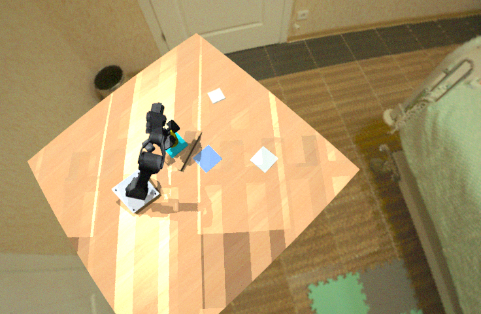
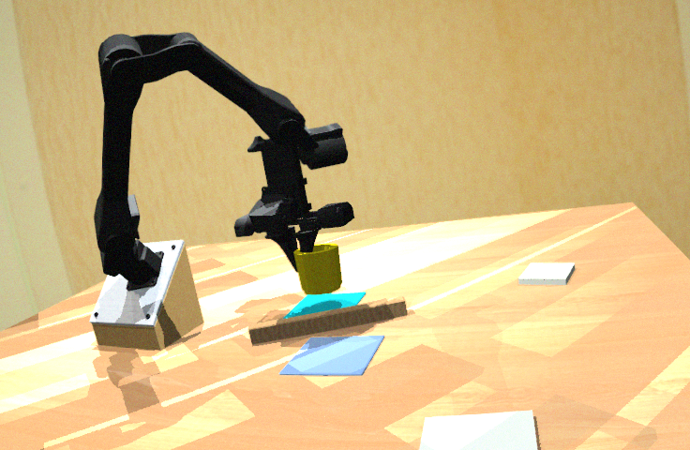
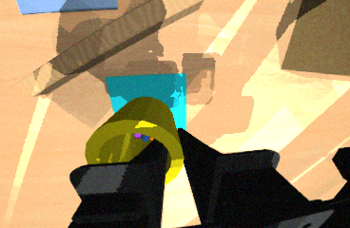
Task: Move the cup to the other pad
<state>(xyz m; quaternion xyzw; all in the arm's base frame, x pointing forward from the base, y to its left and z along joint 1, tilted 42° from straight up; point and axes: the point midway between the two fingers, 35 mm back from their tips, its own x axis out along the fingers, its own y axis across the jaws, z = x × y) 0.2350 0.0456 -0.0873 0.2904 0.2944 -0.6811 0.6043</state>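
The cyan pad is 30 mm ahead of my gripper tip and 70 mm below it. Round my gripper tip: yellow cup: 20 mm ahead; wooden bar: 60 mm ahead, 90 mm to the right, 60 mm below; blue marble: 30 mm ahead, 20 mm to the left, 20 mm below.
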